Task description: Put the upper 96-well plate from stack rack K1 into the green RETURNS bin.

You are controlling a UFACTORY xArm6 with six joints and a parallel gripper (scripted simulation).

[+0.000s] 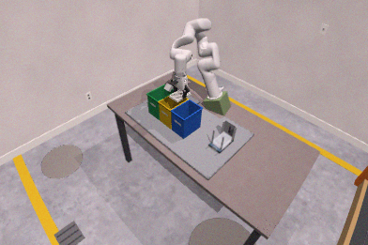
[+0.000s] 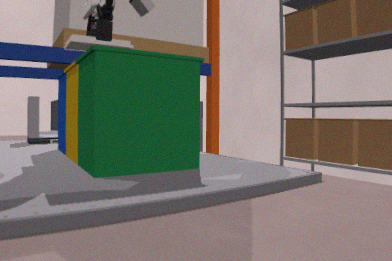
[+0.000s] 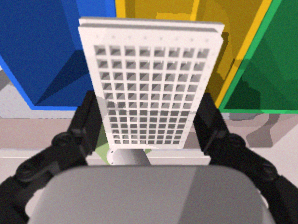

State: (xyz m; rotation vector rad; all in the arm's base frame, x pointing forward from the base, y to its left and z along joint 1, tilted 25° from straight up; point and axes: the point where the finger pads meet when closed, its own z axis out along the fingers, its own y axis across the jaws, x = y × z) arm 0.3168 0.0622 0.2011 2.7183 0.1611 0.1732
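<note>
My hand is 160 mm to the left of the green bin, 160 mm above it and 40 mm short of it. Also, from my hand: blue bin (160 mm below, 100 mm to the left, 20 mm ahead); then yellow bin (160 mm below, 30 mm to the right, 30 mm ahead); then white 96-well plate (10 mm below).
</note>
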